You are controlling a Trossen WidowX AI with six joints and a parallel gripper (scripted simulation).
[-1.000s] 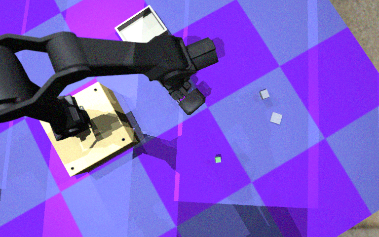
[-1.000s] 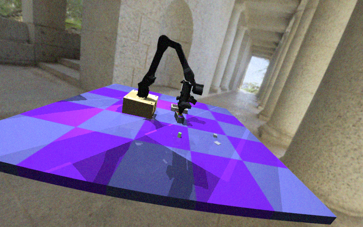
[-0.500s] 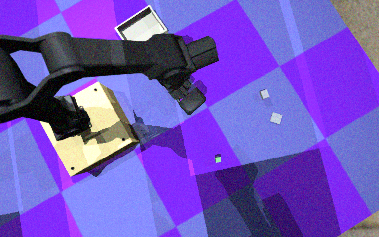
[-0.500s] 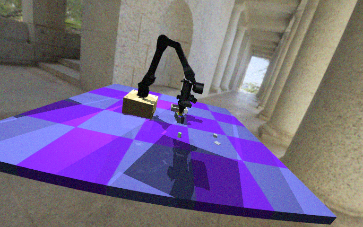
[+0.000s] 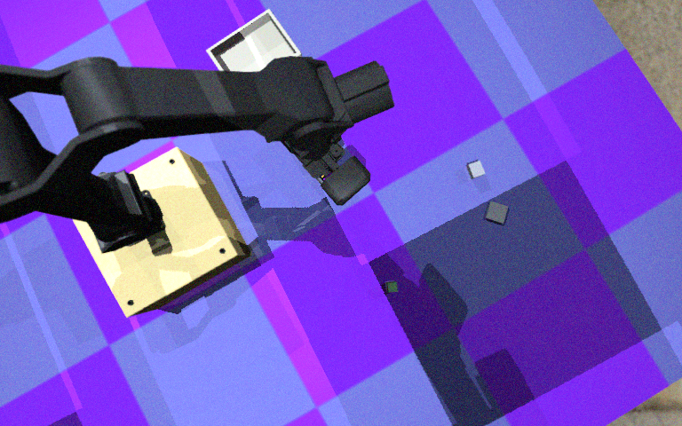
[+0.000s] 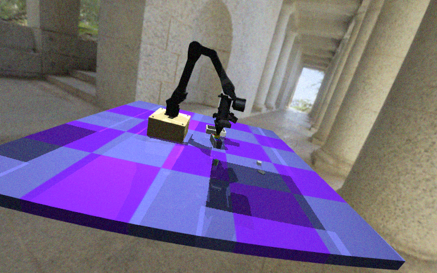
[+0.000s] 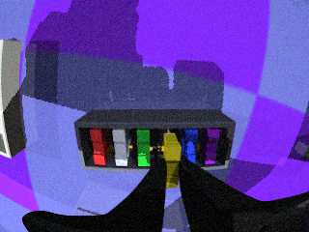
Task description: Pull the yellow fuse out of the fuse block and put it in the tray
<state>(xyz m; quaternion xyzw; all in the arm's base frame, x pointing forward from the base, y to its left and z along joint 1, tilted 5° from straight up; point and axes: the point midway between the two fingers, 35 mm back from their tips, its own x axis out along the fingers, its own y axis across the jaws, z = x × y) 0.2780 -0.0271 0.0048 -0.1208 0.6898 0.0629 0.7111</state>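
My gripper tip is now 10 mm past the white tray, 220 mm to the right of it and 60 mm above it. Round my gripper tip: yellow fuse: 10 mm below.
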